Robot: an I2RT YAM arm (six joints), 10 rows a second.
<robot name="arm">
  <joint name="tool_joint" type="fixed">
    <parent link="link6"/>
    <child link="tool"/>
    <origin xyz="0 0 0" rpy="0 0 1.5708"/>
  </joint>
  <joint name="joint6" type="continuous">
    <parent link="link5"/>
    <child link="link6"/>
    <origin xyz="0.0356 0 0.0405" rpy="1.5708 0 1.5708"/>
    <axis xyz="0 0 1"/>
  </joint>
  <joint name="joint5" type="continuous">
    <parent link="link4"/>
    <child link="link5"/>
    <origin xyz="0.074 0.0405 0.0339" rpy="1.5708 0 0"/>
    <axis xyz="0 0 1"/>
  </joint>
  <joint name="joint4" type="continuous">
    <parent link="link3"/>
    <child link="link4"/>
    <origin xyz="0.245 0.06 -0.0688"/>
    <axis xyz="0 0 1"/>
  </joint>
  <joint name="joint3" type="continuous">
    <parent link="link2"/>
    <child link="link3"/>
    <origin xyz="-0.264 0 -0.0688" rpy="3.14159 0 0"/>
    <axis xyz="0 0 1"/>
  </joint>
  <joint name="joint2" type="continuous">
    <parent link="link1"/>
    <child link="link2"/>
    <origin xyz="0.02 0.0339 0.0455" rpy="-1.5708 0 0"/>
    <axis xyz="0 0 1"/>
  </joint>
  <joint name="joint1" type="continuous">
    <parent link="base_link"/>
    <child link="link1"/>
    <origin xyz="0 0 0.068"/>
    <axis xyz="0 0 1"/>
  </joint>
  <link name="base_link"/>
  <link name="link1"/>
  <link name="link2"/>
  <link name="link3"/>
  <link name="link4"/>
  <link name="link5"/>
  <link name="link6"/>
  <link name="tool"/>
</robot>
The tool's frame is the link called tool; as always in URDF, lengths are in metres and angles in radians. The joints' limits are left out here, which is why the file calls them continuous.
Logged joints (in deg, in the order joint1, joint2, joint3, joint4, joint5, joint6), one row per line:
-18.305, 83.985, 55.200, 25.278, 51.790, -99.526
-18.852, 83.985, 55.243, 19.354, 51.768, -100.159
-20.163, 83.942, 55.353, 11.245, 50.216, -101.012
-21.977, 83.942, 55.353, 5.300, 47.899, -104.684
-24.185, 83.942, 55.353, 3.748, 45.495, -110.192
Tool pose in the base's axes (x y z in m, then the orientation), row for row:
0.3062, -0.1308, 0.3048, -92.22, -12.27, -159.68
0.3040, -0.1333, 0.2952, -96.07, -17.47, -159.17
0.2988, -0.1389, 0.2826, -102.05, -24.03, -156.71
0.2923, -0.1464, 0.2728, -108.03, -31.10, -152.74
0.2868, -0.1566, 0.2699, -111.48, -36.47, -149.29
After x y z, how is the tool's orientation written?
As angles about the fixed x, y, z axes (roll, pitch, yaw), in degrees.
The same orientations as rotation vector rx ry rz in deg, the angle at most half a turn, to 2 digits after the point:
-34.87, 121.10, -121.07
-41.67, 126.13, -120.04
49.63, -126.54, 111.90
57.80, -123.66, 103.19
63.69, -119.76, 98.48

